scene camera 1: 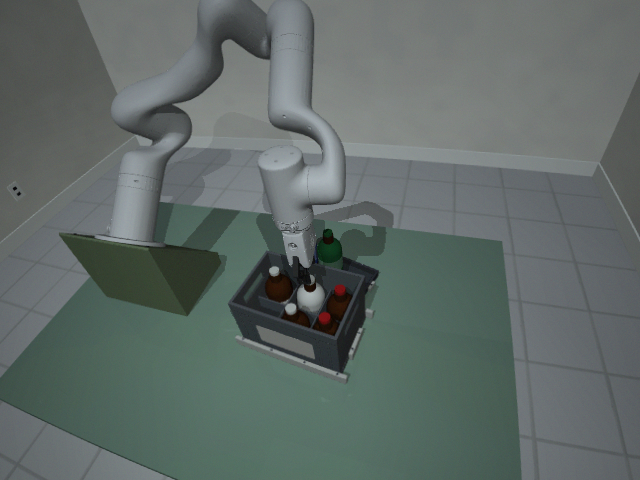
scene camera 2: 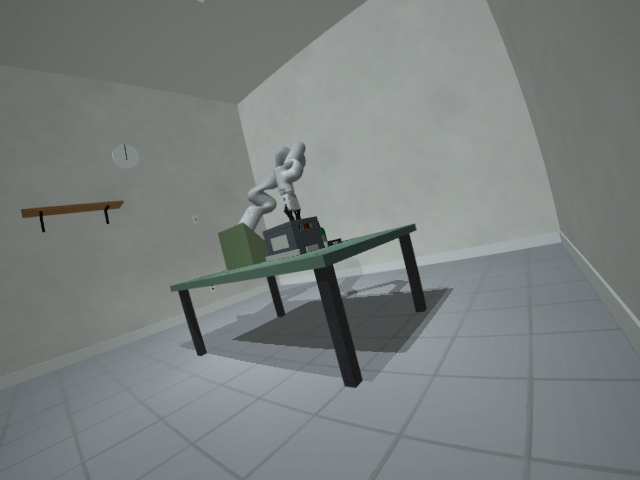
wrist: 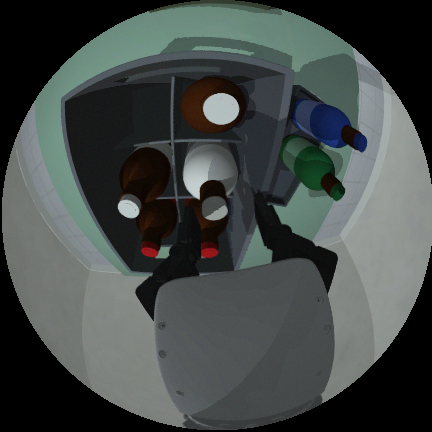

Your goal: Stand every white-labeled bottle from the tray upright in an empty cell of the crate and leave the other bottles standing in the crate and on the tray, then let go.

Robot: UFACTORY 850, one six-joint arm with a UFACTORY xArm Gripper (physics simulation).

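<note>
The white-labeled bottle [scene camera 1: 310, 298] [wrist: 207, 165] stands in the middle cell of the crate's tray-side row. The dark grey crate [scene camera 1: 248, 324] [wrist: 200, 56] also holds two white-capped brown bottles [scene camera 1: 277, 287] [wrist: 145, 172] and two red-capped brown bottles [scene camera 1: 338, 305] [wrist: 157, 220]; one corner cell is empty. My gripper [scene camera 1: 303, 276] [scene camera 2: 292, 217] [wrist: 224, 210] is at the white-labeled bottle's cap, its fingers apart on either side, not touching it in the wrist view. A green bottle [scene camera 1: 329, 252] [wrist: 314, 167] and a blue bottle [wrist: 327, 124] stand on the tray [scene camera 1: 369, 275] [wrist: 280, 192].
Pale rails [scene camera 1: 289, 357] run along the crate's foot. The tray stands close beside the crate's far wall. A green block [scene camera 1: 139, 279] [scene camera 2: 236, 246] carries the arm's base at the left of the green table [scene camera 1: 413, 387] [scene camera 2: 351, 249].
</note>
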